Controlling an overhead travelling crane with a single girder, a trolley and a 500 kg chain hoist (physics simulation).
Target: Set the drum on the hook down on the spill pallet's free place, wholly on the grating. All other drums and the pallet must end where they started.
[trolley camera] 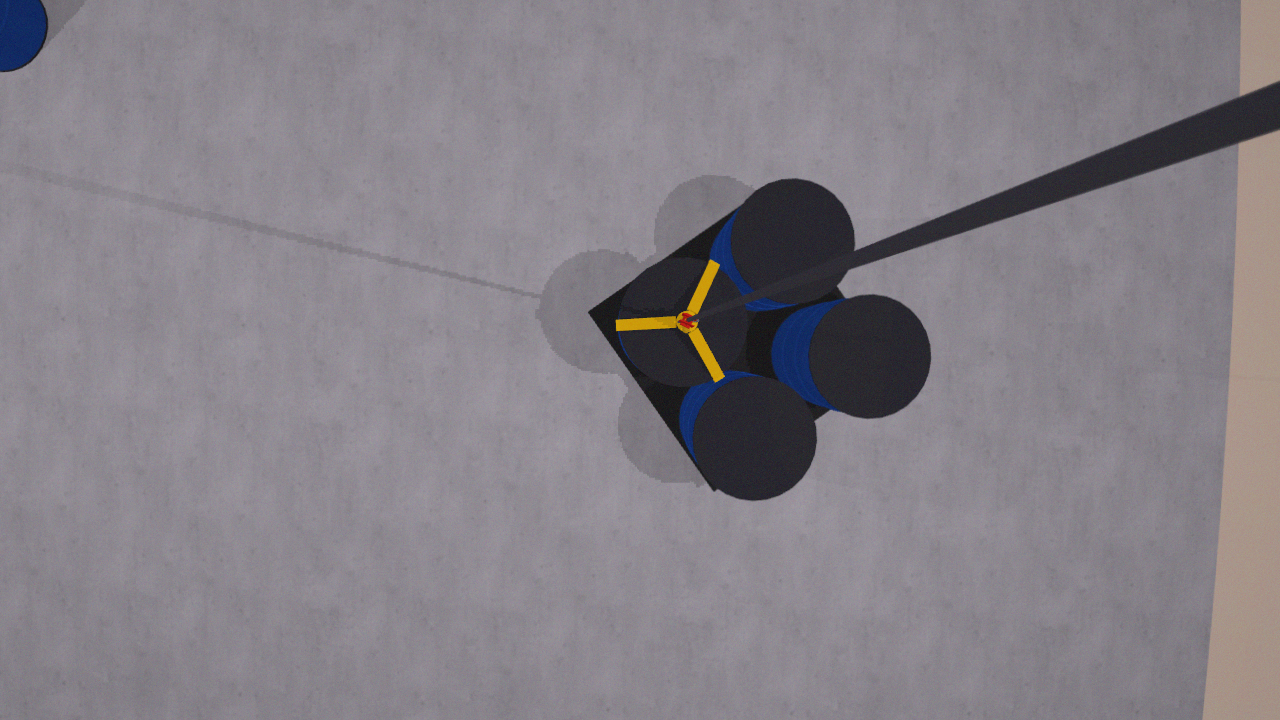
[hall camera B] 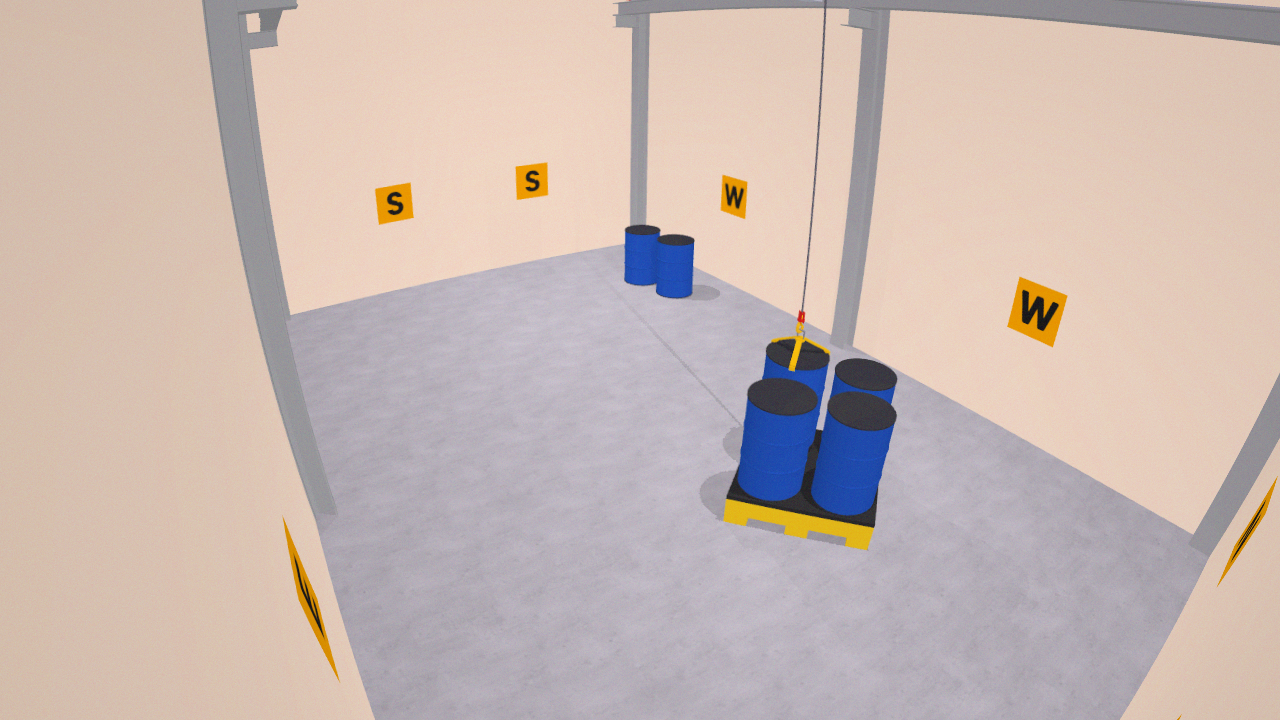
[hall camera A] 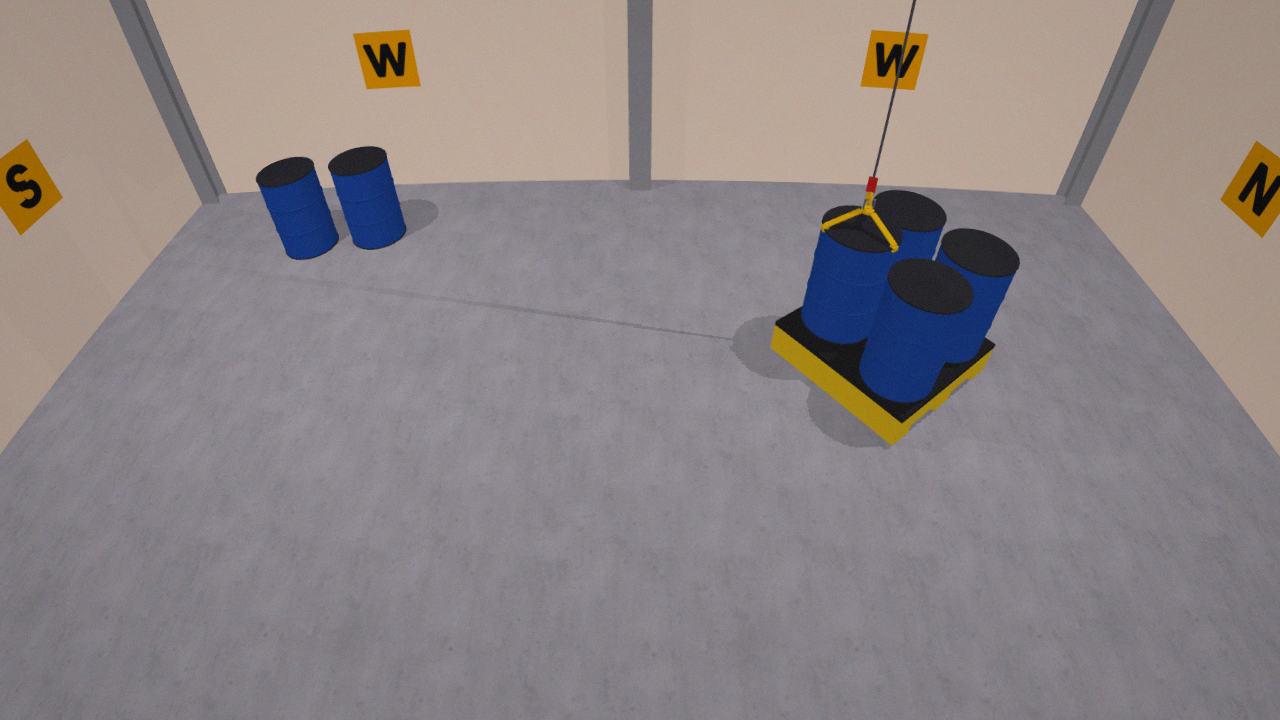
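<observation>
The yellow three-armed grab (hall camera A: 861, 231) (hall camera B: 797, 353) (trolley camera: 686, 322) is shut on the blue drum on the hook (hall camera A: 841, 295) (hall camera B: 810, 377) (trolley camera: 657, 349), its arms reaching the rim. That drum is upright over a corner place of the spill pallet (hall camera A: 832, 380) (hall camera B: 796, 521) (trolley camera: 662, 398), at or just above the black grating; whether it touches cannot be told. Three other drums stand on the pallet: a front one (hall camera A: 904, 340) (hall camera B: 776, 452) (trolley camera: 754, 438), a right one (hall camera A: 989, 295) (hall camera B: 850, 465) (trolley camera: 870, 356) and a back one (hall camera A: 908, 213) (hall camera B: 863, 374) (trolley camera: 792, 223). In hall camera B they hide the held drum's base.
Two more blue drums, one (hall camera A: 299, 219) (hall camera B: 640, 259) and a second (hall camera A: 368, 205) (hall camera B: 674, 268) (trolley camera: 13, 35), stand upright near the S and W walls. A grey column (hall camera A: 640, 98) (hall camera B: 861, 188) stands at the W wall.
</observation>
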